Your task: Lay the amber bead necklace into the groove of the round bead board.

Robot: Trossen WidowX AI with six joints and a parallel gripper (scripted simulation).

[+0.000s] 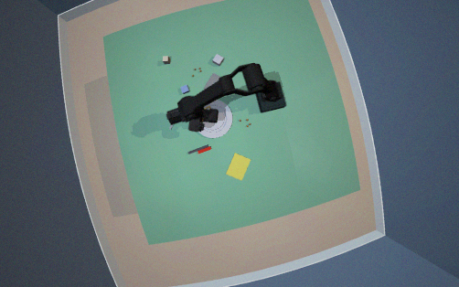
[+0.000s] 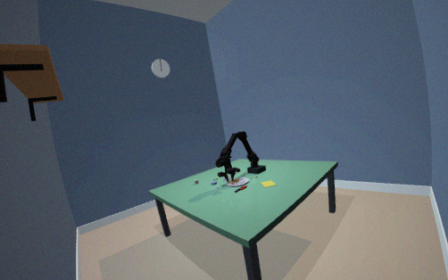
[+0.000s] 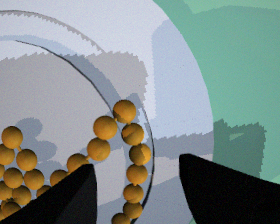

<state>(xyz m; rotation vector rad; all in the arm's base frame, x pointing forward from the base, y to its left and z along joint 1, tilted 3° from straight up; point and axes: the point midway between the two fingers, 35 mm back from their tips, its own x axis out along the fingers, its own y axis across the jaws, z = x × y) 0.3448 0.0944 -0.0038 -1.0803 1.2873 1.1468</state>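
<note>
Right now the round grey bead board is 6 cm behind my gripper tip, 2 cm below it and 1 cm to the left of it. The rest, counted from my gripper tip: grey rod: 14 cm ahead, 2 cm below; then blue block: 16 cm to the right, 8 cm ahead, 2 cm below; then red-handled tool: 17 cm to the left, 2 cm below.
</note>
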